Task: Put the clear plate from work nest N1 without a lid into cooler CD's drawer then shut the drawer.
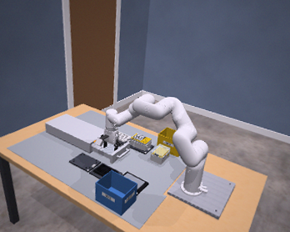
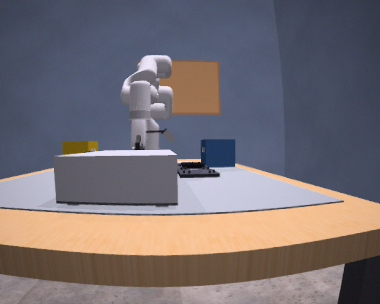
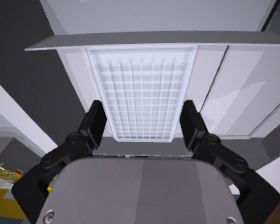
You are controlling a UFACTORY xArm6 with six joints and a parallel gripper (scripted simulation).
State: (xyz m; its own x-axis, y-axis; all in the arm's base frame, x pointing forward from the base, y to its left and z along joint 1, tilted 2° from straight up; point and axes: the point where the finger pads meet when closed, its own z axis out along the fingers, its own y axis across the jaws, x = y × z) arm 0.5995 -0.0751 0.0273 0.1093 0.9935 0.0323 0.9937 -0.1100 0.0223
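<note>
Now: hand 10 mm above the clear plate. From my hand the other things lie so: cooler CD: 170 mm ahead, 20 mm to the right; work nest N1: 70 mm ahead, 180 mm to the left, 30 mm below; drawer: 40 mm ahead, 10 mm below.
</note>
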